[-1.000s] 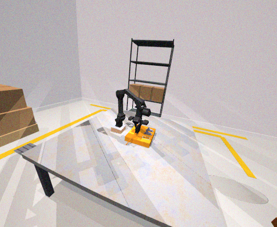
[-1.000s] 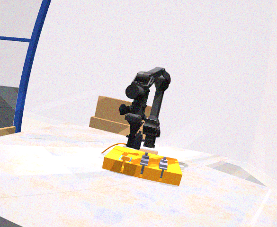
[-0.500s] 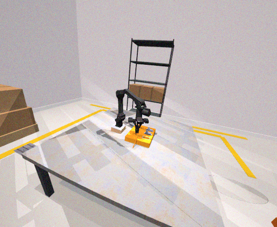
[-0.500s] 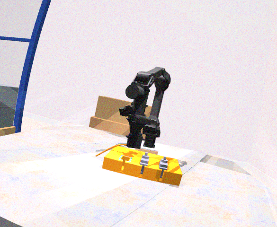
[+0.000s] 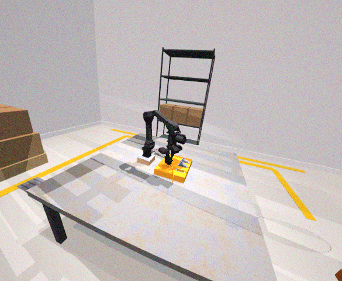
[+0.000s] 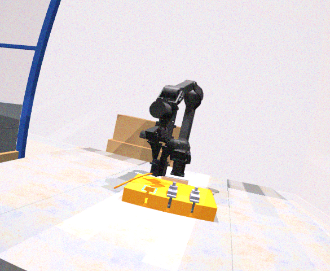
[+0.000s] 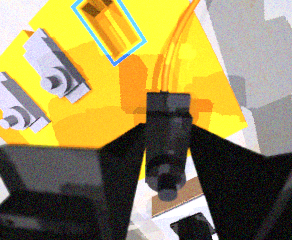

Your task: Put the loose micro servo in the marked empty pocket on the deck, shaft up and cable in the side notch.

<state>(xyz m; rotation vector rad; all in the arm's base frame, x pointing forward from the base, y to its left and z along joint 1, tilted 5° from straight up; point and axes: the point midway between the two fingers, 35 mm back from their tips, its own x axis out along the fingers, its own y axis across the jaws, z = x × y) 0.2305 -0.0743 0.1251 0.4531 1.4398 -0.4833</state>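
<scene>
My gripper tip is 10 cm above the orange robot deck, 8 cm to the right of it and 1 cm past it.
</scene>
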